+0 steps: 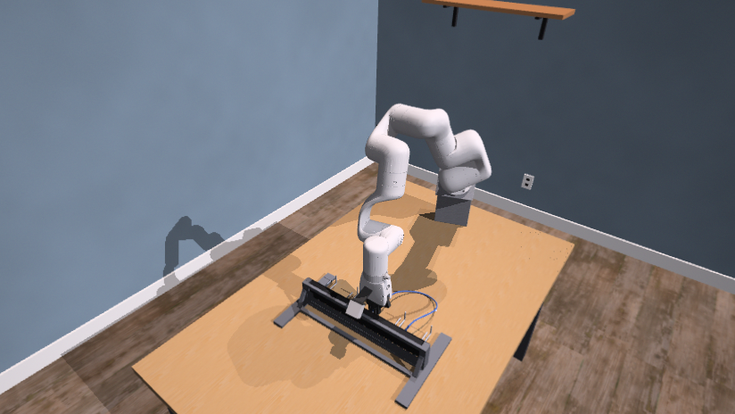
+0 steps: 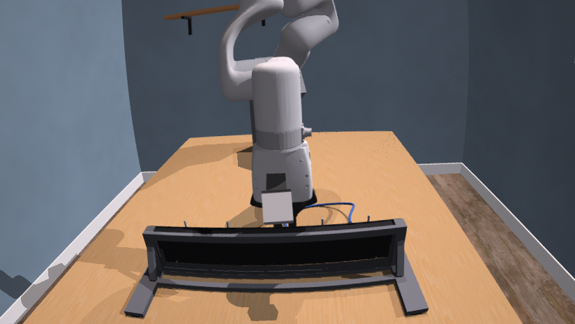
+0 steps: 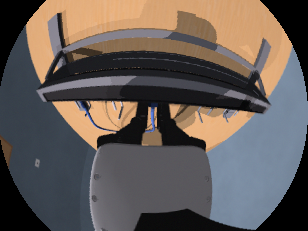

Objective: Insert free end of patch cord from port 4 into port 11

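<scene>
Now: the plug 20 mm ahead of my hand and 10 mm below it.
</scene>
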